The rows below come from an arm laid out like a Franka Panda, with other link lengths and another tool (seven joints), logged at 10 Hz.
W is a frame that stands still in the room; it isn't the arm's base.
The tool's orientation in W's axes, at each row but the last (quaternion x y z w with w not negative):
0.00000 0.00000 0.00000 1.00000
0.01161 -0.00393 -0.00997 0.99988
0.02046 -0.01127 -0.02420 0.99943
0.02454 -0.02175 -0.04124 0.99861
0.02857 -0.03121 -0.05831 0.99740
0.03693 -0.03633 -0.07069 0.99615
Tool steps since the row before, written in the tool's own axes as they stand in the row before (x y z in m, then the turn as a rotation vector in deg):
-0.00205 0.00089 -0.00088 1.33 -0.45 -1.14
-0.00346 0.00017 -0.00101 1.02 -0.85 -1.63
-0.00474 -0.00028 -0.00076 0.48 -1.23 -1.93
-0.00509 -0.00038 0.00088 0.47 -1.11 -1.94
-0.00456 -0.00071 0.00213 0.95 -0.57 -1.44
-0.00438 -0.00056 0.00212 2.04 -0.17 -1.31
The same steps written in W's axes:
-0.00205 0.00089 -0.00088 1.33 -0.45 -1.14
-0.00345 0.00026 -0.00103 1.02 -0.83 -1.64
-0.00473 -0.00002 -0.00087 0.47 -1.17 -1.97
-0.00514 0.00000 0.00065 0.47 -1.05 -1.97
-0.00474 -0.00028 0.00181 0.97 -0.60 -1.41
-0.00457 -0.00007 0.00177 2.09 -0.37 -1.18

